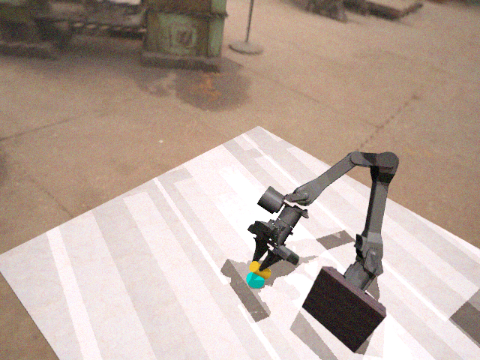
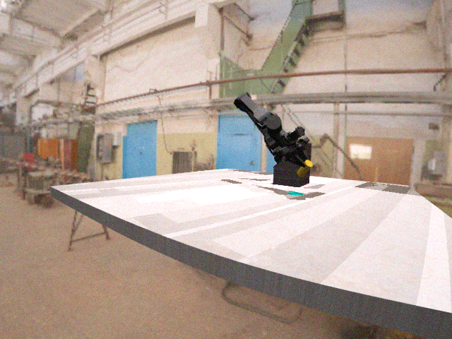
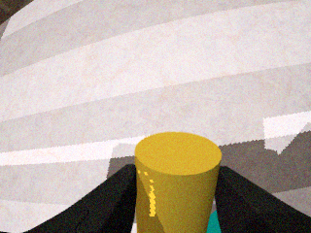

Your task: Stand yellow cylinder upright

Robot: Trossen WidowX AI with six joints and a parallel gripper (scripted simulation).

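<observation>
Right now the cyan circle is 40 mm to the right of my gripper tip and 110 mm below it. From my gripper tip the other things lie so: yellow cylinder: 10 mm behind, 10 mm to the right, 20 mm below.
</observation>
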